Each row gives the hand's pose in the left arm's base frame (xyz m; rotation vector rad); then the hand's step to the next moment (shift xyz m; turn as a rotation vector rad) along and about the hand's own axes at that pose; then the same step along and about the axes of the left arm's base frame.
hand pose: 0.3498 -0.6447 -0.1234 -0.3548 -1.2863 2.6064
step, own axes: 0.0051 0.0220 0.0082 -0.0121 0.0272 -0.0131
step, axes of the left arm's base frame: -0.0092 -0.0177 -0.0134 0.0132 -0.0100 -0.0280
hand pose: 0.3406 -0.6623 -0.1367 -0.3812 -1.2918 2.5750
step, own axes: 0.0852 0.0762 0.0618 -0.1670 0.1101 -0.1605
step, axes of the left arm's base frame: -0.1075 -0.0631 -0.0366 0.2001 0.0019 -0.1605
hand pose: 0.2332 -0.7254 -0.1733 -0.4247 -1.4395 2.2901
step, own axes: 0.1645 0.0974 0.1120 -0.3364 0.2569 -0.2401
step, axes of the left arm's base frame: -0.2114 -0.0458 -0.0478 0.3591 -0.0750 -0.3198
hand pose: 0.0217 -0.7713 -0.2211 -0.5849 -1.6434 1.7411
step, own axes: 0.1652 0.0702 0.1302 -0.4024 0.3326 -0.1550
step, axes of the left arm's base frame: -0.2167 0.0307 -0.0354 0.3308 -0.1806 -0.3931
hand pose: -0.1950 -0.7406 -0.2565 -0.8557 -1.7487 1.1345
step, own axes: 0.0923 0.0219 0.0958 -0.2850 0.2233 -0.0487
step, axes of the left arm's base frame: -0.1221 0.0553 -0.0144 0.1773 -0.1532 -0.2803
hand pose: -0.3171 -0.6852 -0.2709 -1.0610 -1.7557 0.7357
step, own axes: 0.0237 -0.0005 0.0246 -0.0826 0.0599 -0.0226
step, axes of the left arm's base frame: -0.0275 0.0203 0.0003 0.0576 -0.0463 -0.0739
